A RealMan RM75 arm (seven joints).
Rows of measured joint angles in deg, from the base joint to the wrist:
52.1, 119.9, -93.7, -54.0, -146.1, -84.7, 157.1
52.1, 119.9, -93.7, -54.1, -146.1, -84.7, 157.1
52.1, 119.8, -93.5, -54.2, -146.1, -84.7, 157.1
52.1, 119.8, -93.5, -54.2, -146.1, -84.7, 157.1
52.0, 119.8, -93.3, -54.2, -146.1, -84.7, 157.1
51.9, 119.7, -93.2, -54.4, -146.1, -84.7, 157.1
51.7, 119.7, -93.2, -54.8, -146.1, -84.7, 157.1
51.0, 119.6, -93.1, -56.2, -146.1, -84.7, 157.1
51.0, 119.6, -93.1, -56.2, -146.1, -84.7, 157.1
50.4, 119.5, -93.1, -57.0, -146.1, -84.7, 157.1
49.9, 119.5, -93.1, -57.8, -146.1, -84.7, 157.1
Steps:
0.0, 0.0, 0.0, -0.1, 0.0, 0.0, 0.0
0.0, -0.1, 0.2, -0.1, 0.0, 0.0, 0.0
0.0, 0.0, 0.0, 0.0, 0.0, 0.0, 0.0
-0.1, 0.0, 0.2, 0.0, 0.0, 0.0, 0.0
-0.1, -0.1, 0.1, -0.2, 0.0, 0.0, 0.0
-0.2, 0.0, 0.0, -0.4, 0.0, 0.0, 0.0
-0.7, -0.1, 0.1, -1.4, 0.0, 0.0, 0.0
0.0, 0.0, 0.0, 0.0, 0.0, 0.0, 0.0
-0.6, -0.1, 0.0, -0.8, 0.0, 0.0, 0.0
-0.5, 0.0, 0.0, -0.8, 0.0, 0.0, 0.0

